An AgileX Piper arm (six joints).
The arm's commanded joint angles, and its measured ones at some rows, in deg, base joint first. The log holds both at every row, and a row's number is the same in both.
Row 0, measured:
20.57 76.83 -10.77 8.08 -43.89 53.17
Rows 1 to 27, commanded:
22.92 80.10 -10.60 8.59 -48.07 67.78
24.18 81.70 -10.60 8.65 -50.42 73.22
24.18 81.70 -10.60 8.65 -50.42 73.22
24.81 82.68 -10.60 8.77 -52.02 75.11
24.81 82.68 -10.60 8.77 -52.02 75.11
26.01 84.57 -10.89 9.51 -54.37 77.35
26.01 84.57 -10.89 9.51 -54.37 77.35
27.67 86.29 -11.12 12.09 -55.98 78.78
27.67 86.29 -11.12 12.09 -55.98 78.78
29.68 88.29 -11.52 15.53 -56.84 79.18
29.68 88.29 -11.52 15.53 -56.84 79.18
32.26 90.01 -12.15 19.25 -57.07 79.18
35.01 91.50 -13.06 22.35 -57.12 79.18
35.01 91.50 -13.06 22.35 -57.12 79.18
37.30 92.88 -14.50 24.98 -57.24 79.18
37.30 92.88 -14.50 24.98 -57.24 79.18
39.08 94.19 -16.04 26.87 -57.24 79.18
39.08 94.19 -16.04 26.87 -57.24 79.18
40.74 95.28 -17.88 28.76 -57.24 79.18
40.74 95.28 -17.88 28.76 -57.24 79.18
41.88 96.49 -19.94 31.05 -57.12 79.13
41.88 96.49 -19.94 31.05 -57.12 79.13
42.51 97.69 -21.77 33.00 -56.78 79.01
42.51 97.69 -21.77 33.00 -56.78 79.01
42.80 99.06 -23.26 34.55 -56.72 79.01
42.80 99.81 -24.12 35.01 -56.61 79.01
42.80 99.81 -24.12 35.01 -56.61 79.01
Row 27, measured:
42.51 98.38 -21.89 33.00 -56.55 79.24
